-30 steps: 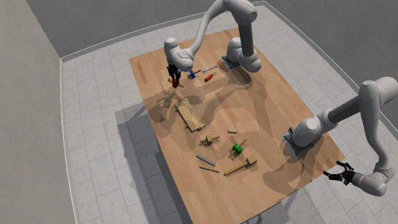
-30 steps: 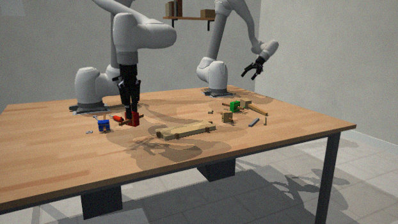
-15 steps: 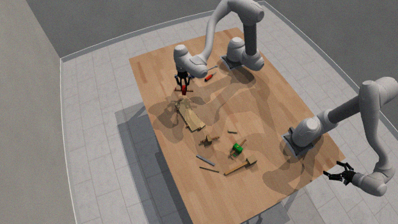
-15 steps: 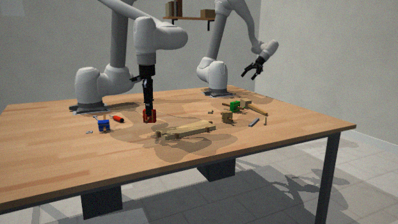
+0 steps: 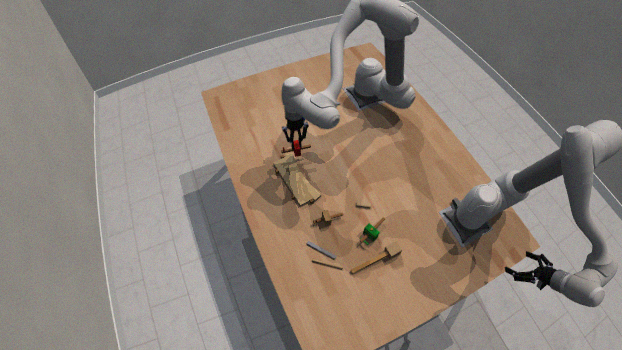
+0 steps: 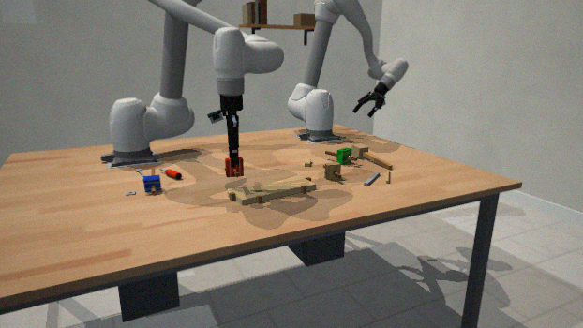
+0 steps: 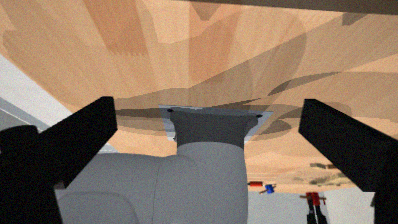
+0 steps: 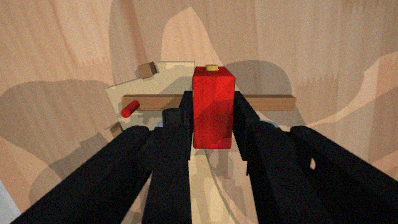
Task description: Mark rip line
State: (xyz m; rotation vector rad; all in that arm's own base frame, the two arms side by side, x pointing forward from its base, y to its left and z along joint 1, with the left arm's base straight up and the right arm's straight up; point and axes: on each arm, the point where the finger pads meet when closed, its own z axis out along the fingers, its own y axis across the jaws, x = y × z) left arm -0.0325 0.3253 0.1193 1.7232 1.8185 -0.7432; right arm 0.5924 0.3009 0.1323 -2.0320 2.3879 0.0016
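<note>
Now: the pale board 7 cm ahead of my right hand, 12 cm to the left of it and 12 cm below it. Also, from my right hand: red pencil gauge: 1 cm ahead, 2 cm to the right, 4 cm below; red-handled screwdriver: 29 cm behind, 17 cm to the right, 12 cm below; blue gauge: 15 cm behind, 25 cm to the right, 11 cm below.
</note>
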